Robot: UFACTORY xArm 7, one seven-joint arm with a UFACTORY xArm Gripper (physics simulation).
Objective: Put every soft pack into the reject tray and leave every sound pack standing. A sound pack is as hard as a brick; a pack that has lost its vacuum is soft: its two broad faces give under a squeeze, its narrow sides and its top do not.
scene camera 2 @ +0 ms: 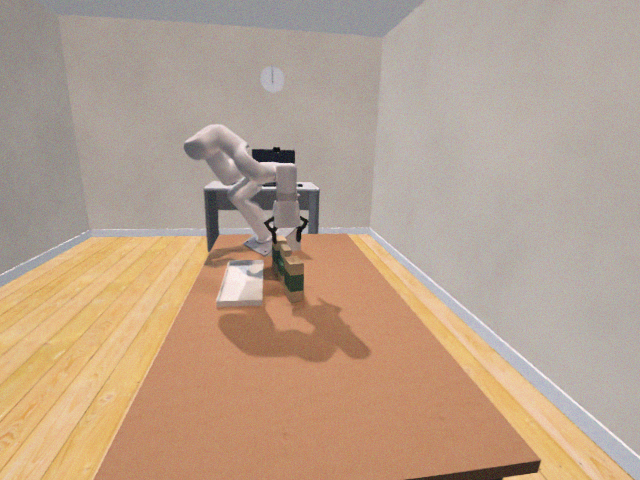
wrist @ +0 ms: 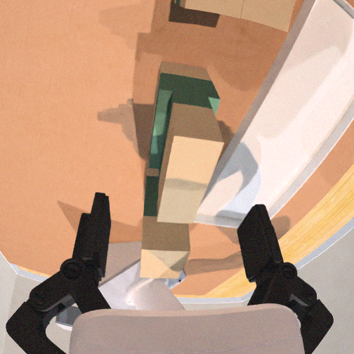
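Where they show: gripper, fingertip midpoint: (scene camera 2: 286,242); arm's base, link origin: (scene camera 2: 267,234).
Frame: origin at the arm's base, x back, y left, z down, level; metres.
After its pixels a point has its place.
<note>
My gripper (scene camera 2: 286,240) @(x -0.451, y 0.109, z -0.095 m) (wrist: 180,213) is open and empty, above the far end of a row of tan packs with green bands. The nearest pack in the scene view (scene camera 2: 294,279) @(x -0.636, y 0.140, z -0.019 m) stands upright; part of its top shows at the upper edge of the wrist view (wrist: 245,9). A middle pack (wrist: 190,175) stands upright behind it, its narrow top below the fingers' level. The far pack (wrist: 165,255) stands between the two finger lines in the wrist view; its base is hidden. The white reject tray (scene camera 2: 240,284) @(x -0.492, y -0.066, z 0.063 m) (wrist: 295,110) lies beside the row; no pack shows in it.
The packs and tray are on a brown table (scene camera 2: 289,403) @(x -1.108, y 0.132, z 0.066 m) (wrist: 60,100). The arm's base plate (scene camera 2: 258,245) @(x -0.050, y -0.044, z 0.043 m) is behind the row at the table's far end. A grey desk (scene camera 2: 210,217) with a dark monitor (scene camera 2: 261,155) stands beyond. Arm shadows fall across the table.
</note>
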